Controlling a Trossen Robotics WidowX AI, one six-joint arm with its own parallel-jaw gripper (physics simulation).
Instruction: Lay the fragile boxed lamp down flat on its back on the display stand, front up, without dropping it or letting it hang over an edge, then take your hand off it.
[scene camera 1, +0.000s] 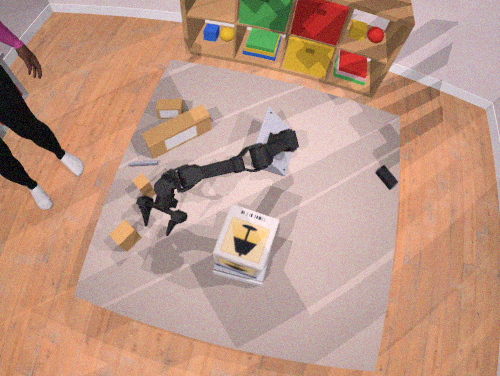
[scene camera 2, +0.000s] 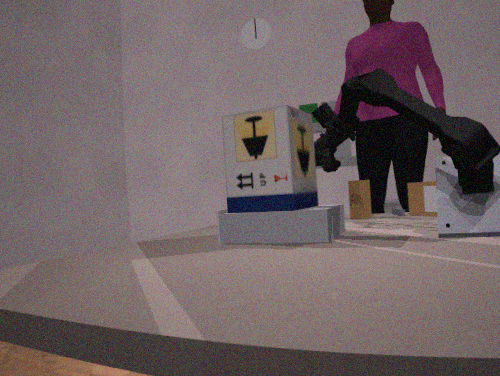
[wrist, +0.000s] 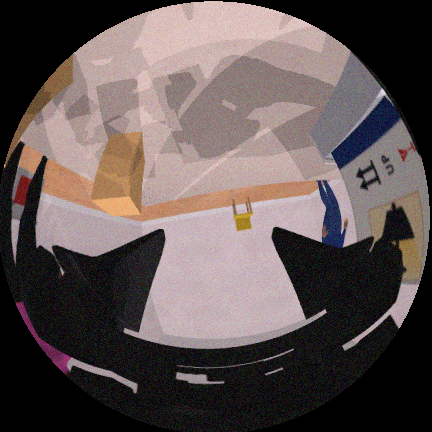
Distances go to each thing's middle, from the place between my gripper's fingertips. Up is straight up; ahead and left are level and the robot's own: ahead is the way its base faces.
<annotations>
Now: hand 31 cm to the right of the boxed lamp (scene camera 2: 269, 156), 5 cm past it and 1 cm below it. Also, from my hand: display stand (scene camera 2: 323, 223) (32 cm to the left, 14 cm below, 7 cm behind).
</annotations>
